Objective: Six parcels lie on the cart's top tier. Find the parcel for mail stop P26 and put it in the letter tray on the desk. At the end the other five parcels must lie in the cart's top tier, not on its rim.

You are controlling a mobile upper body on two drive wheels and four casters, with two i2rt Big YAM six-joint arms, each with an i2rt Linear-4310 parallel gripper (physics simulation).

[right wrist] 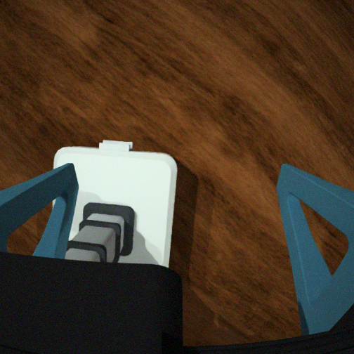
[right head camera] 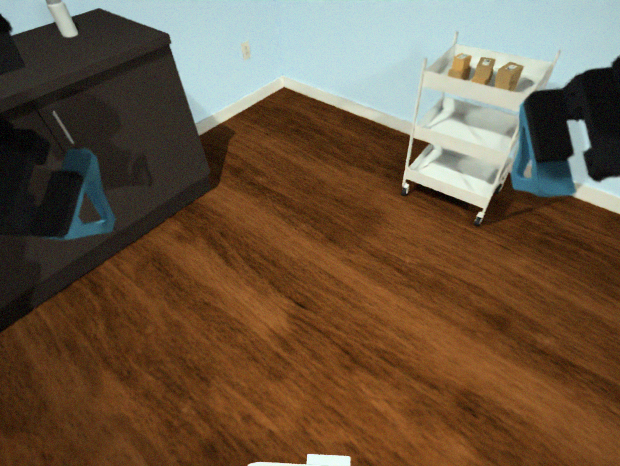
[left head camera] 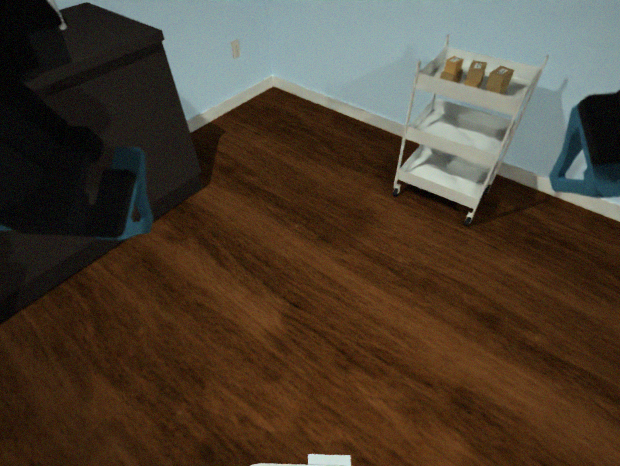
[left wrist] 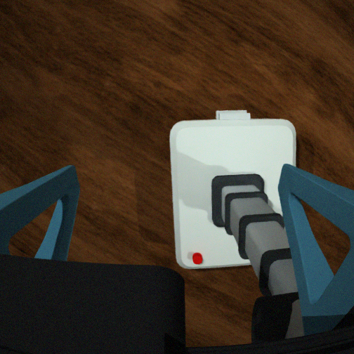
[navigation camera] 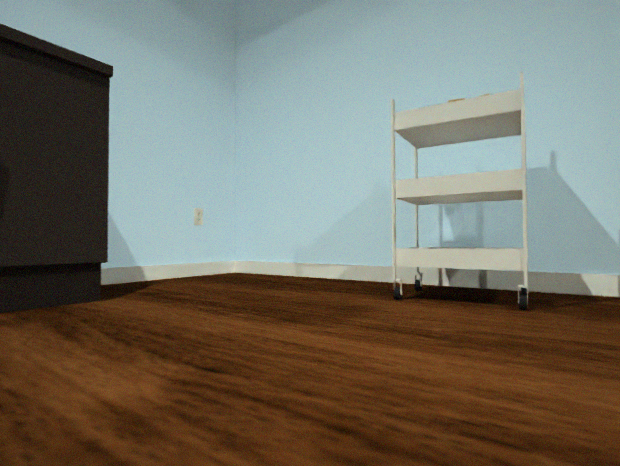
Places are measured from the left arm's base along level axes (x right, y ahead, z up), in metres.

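Pixels of known places: left gripper, between the fingertips: (right head camera: 61,223) (left head camera: 96,223); right gripper, between the fingertips: (right head camera: 574,176) (left head camera: 610,178).
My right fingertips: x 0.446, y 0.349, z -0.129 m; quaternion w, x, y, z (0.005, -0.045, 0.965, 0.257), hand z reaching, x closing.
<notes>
For each thing: its top centre in the pictures, then the offset to it from my right fingertips. "*": a spot on its surface instead.
- dark cabinet, a spot on its surface: (navigation camera: 55,160) * dx -1.051, dy +1.273, dz -0.768 m
- white cylindrical object, a spot on its surface: (right head camera: 63,21) * dx -1.350, dy +1.391, dz -0.307 m
A white three-tier cart (left head camera: 468,93) (right head camera: 476,90) (navigation camera: 458,186) stands by the wall at the right. Several brown parcels with pale labels lie in its top tier, among them a left one (left head camera: 452,70) (right head camera: 460,66), a middle one (left head camera: 475,74) (right head camera: 483,71) and a right one (left head camera: 500,80) (right head camera: 509,76). The labels are too small to read. My left gripper (left wrist: 178,175) is open and empty, above the floor in front of the dark cabinet in the head views. My right gripper (right wrist: 177,174) is open and empty, at the right of the head views. The desk and the letter tray do not show.
A dark cabinet (left head camera: 150,120) (right head camera: 165,125) (navigation camera: 55,160) stands at the left. A white cylindrical object (right head camera: 63,21) stands on it. A wall outlet (left head camera: 235,49) (right head camera: 245,50) (navigation camera: 198,216) is near the room corner. My white base (left wrist: 225,145) (right wrist: 145,175) shows below the wrists.
</notes>
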